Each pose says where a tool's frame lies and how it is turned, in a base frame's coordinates. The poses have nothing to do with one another.
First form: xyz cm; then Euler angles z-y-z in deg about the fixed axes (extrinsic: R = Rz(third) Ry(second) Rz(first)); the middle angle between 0 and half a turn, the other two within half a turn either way.
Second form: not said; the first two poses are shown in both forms.
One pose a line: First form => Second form
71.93, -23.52, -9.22, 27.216, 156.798, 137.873 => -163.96, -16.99, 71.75, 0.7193, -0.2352, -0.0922
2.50, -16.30, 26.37, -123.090, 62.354, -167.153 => 23.00, -59.73, 83.08, 0.0250, -0.1630, 0.2637
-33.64, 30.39, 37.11, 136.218, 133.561, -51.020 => 140.74, 27.12, 17.07, -0.3364, 0.3039, 0.3711
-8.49, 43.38, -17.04, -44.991, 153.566, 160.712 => -170.67, -24.85, -23.64, -0.0849, 0.4338, -0.1704
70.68, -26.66, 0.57, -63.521, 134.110, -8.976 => 170.86, 45.17, 129.26, 0.7068, -0.2666, 0.0057
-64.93, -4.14, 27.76, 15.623, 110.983, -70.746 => 112.11, 17.93, -81.51, -0.6493, -0.0414, 0.2776
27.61, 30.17, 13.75, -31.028, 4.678, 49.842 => -3.58, 3.01, 18.91, 0.2761, 0.3017, 0.1375
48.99, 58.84, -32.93, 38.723, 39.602, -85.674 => 39.52, 2.76, -47.94, 0.4899, 0.5884, -0.3293
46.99, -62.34, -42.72, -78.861, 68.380, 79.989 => -68.08, 9.30, 7.42, 0.4699, -0.6234, -0.4272
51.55, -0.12, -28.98, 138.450, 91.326, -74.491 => 91.38, 15.50, 48.08, 0.5155, -0.0012, -0.2898
